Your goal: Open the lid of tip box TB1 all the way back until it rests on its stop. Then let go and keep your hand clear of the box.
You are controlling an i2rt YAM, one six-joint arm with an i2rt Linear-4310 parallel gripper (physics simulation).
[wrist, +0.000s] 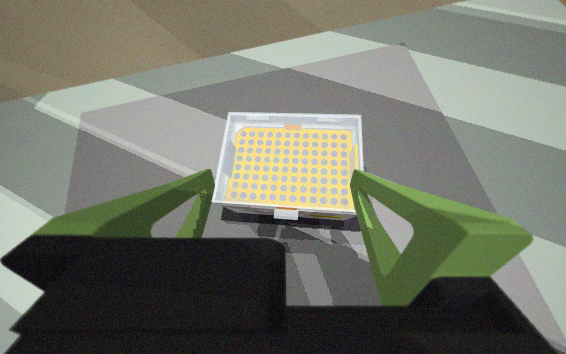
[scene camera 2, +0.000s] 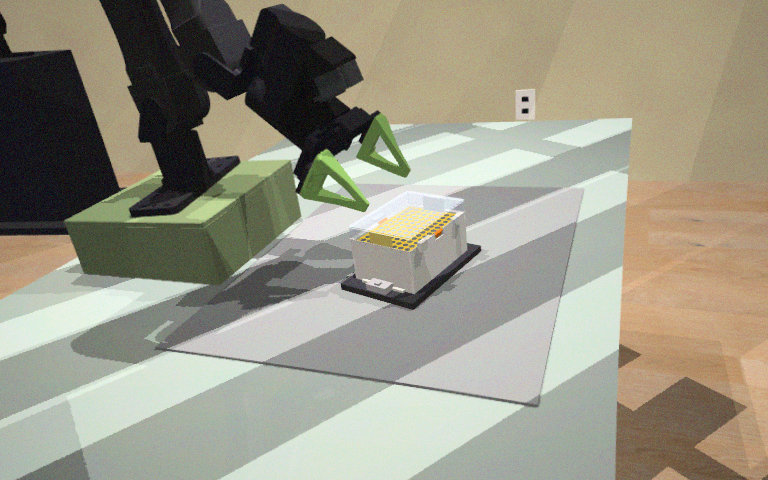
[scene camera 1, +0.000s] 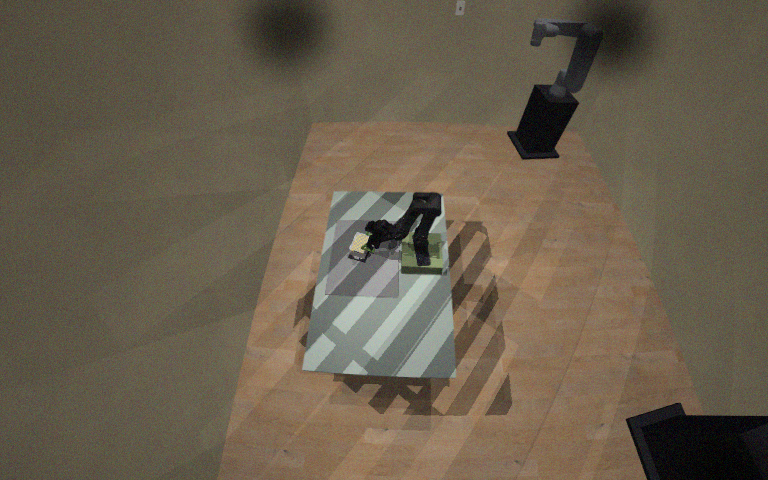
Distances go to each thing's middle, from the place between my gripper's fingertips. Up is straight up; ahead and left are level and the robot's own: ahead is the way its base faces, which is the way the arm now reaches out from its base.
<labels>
I see the clear lid (scene camera 2: 402,222) 30 mm below my hand, 20 mm ahead of it and 10 mm to the right of it. Also, from my hand: grey mat (scene camera 2: 486,332) 100 mm below, 30 mm to the left, 10 mm ahead; then white tip box (scene camera 2: 406,279) 60 mm below, 20 mm ahead, 10 mm to the right.
</labels>
